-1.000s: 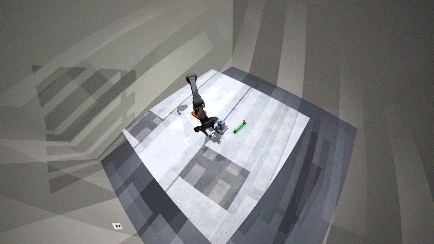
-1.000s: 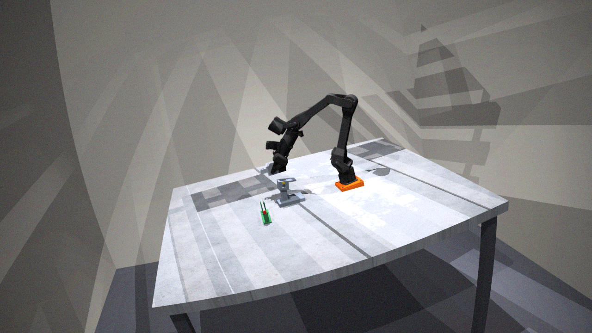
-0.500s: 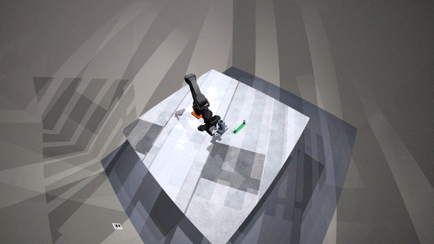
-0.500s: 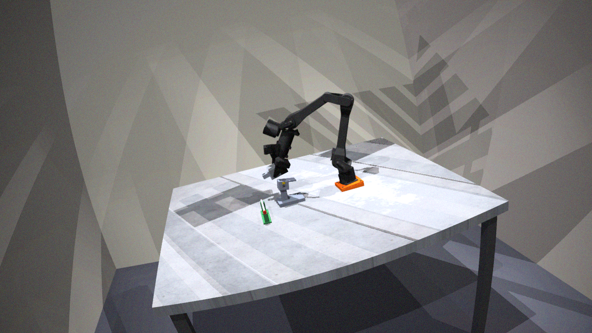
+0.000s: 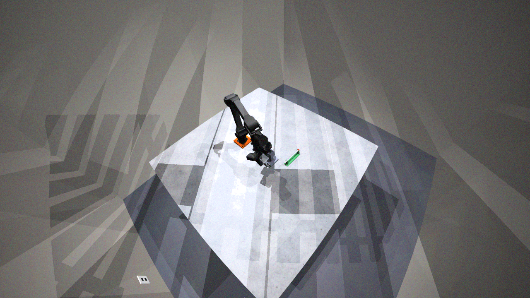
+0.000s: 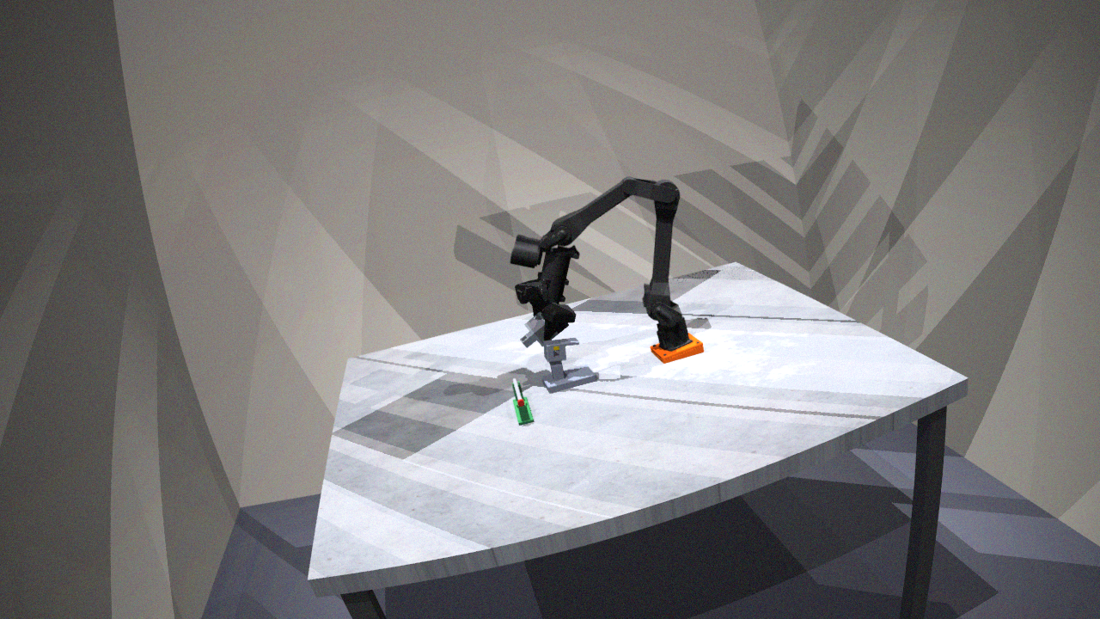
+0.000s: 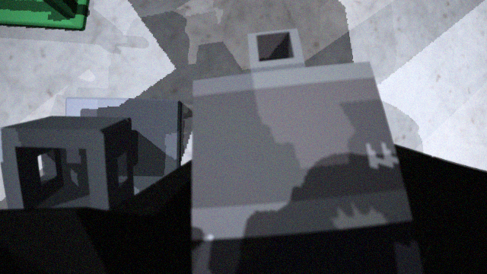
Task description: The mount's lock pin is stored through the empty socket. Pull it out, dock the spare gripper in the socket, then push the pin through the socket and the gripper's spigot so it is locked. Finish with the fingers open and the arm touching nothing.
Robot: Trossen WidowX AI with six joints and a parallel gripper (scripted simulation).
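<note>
Now: gripper tip 180 mm to the right of the green pin cradle, 130 mm short of it and 70 mm above it. The rest, counted from my gripper tip: spare gripper (20 mm above); then grey mount (90 mm to the left, 40 mm below, 10 mm behind).
</note>
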